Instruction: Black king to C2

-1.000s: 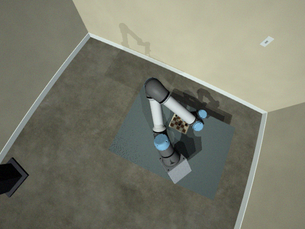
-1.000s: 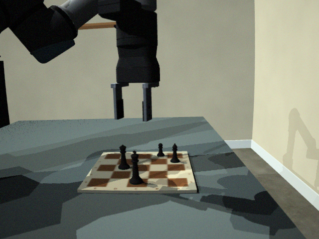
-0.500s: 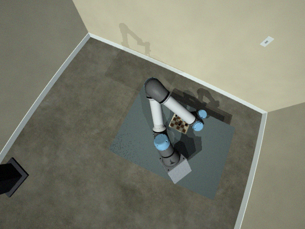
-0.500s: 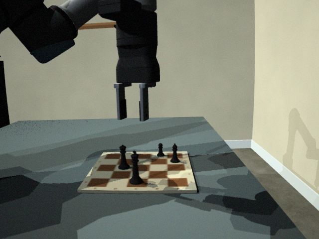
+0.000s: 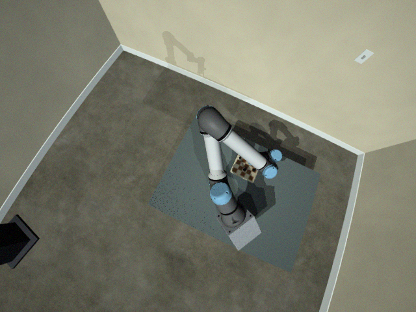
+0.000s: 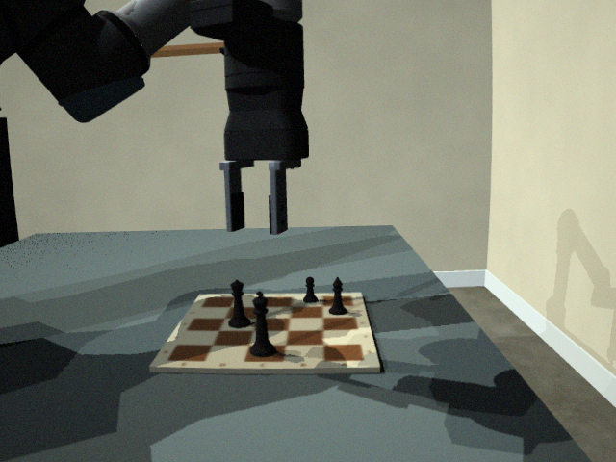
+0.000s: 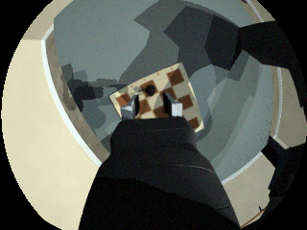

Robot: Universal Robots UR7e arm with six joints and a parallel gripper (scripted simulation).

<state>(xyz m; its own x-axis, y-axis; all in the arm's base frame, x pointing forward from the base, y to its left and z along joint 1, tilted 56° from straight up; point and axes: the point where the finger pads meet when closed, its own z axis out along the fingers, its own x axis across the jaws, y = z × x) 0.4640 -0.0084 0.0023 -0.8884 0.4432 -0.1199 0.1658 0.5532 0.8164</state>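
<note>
My gripper is now 11 cm above the black king. Also, from my hand: black queen (5 cm behind, 7 cm to the left, 11 cm below); chessboard (1 cm behind, 7 cm to the left, 14 cm below); black bishop (6 cm ahead, 12 cm to the left, 12 cm below).
</note>
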